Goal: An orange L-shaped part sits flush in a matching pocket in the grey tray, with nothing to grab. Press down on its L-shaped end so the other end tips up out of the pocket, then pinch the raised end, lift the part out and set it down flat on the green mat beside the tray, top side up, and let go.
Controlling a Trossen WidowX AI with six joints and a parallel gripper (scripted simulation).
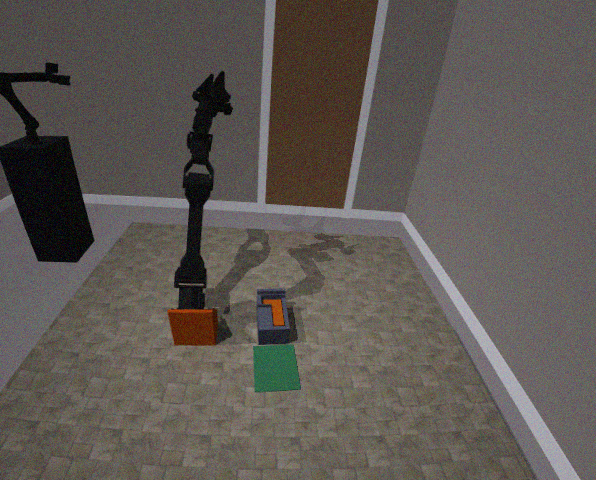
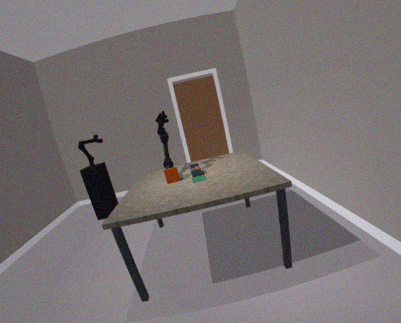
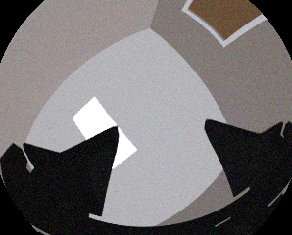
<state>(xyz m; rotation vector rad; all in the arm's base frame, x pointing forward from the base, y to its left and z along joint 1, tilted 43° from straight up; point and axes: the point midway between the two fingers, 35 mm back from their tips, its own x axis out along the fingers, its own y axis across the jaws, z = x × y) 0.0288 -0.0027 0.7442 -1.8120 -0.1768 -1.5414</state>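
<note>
Now: the orange L-shaped part 630 mm below my gripper tip, 470 mm to the right of it and 210 mm ahead of it. From my gripper tip the other things lie so: green mat 690 mm below, 640 mm to the right, 210 mm ahead.
</note>
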